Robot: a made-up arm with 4 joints. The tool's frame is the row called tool. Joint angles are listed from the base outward.
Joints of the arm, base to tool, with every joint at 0 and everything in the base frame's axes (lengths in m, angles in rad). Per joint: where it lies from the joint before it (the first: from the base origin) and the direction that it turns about. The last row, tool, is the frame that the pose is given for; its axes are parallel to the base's.
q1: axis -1 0 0 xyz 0 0 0.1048
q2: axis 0 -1 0 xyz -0.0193 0.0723 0.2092
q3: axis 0 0 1 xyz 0.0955 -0.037 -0.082
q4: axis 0 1 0 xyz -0.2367 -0.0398 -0.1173
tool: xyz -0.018 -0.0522 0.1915
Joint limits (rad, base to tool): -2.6..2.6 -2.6..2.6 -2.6..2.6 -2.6..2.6
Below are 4 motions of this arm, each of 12 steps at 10 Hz.
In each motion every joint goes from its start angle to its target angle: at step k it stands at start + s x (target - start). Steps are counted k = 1, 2, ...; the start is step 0. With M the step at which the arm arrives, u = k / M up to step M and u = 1 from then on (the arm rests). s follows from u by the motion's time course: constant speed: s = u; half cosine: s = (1 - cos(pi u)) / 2; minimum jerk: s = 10 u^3 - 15 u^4 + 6 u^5.
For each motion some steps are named. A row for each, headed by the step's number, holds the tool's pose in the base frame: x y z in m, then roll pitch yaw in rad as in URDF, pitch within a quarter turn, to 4 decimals.
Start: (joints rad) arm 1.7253 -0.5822 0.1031 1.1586
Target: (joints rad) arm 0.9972 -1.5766 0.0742 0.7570
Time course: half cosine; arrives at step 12
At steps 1, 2, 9, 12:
1: -0.0486 0.1101 0.1530 -1.6388 -0.0981 -1.7536
2: -0.0535 0.1137 0.1565 -1.6402 -0.0604 -1.7827
9: -0.0746 0.1565 0.2565 -1.9407 0.4095 -2.3218
12: -0.0669 0.1537 0.2817 -2.0523 0.4517 -2.4464

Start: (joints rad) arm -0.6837 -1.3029 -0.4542 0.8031
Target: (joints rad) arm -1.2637 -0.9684 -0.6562 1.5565
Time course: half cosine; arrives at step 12
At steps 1, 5, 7, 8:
1: -0.0840 -0.1501 0.2871 2.7185 0.9272 2.6723
5: -0.1121 -0.1513 0.2179 2.6237 0.6796 2.5873
7: -0.1336 -0.1385 0.1736 2.5670 0.4831 2.5569
8: -0.1437 -0.1290 0.1560 2.5406 0.3876 2.5503

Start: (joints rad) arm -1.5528 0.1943 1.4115 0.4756
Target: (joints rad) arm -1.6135 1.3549 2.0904 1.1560
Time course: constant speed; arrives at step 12
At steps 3, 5, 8, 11, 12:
3: 0.1644 -0.2660 0.0060 -0.0194 -0.9225 1.1019
5: 0.1676 -0.2976 0.0322 -0.1730 -0.8099 1.0181
8: 0.1581 -0.3423 0.0690 -0.3415 -0.6263 0.8045
11: 0.1372 -0.3805 0.1004 -0.4750 -0.4375 0.5217
12: 0.1288 -0.3917 0.1094 -0.5169 -0.3749 0.4162

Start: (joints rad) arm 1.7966 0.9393 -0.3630 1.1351
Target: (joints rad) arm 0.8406 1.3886 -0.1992 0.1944
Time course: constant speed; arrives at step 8
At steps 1, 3, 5, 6, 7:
1: 0.0431 0.1539 0.1119 -1.3842 -0.1815 -0.0291
3: 0.0078 0.1459 0.1430 -1.2242 -0.2499 0.2724
5: -0.0205 0.1152 0.1651 -1.1104 -0.4352 0.5521
6: -0.0299 0.0940 0.1696 -1.0862 -0.5612 0.6864
7: -0.0352 0.0708 0.1690 -1.0937 -0.7022 0.8258

